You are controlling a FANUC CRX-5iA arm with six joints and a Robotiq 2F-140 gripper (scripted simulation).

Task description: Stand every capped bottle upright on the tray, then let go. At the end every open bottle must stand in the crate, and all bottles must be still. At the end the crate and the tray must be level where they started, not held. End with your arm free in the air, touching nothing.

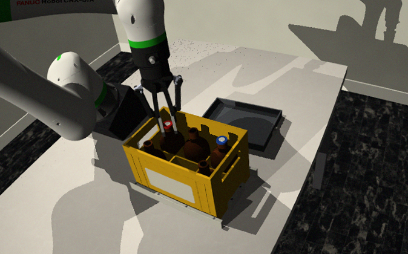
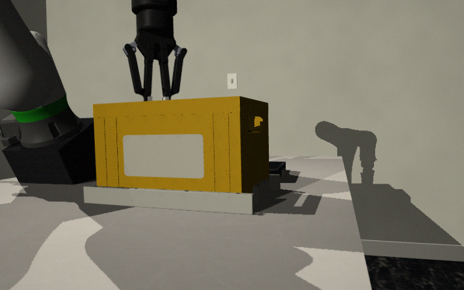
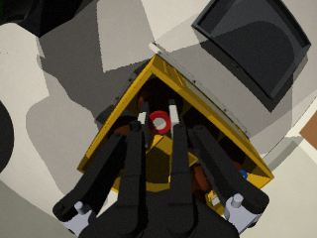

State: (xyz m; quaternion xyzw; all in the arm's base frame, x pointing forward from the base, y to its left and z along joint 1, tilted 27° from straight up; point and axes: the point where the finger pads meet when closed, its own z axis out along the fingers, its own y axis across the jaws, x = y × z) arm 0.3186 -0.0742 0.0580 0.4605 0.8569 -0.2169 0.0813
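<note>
The yellow crate is 80 mm ahead of my hand, 60 mm to the right of it and 80 mm below it. Round my hand: dark tray: 130 mm ahead, 220 mm to the left, 150 mm below.
</note>
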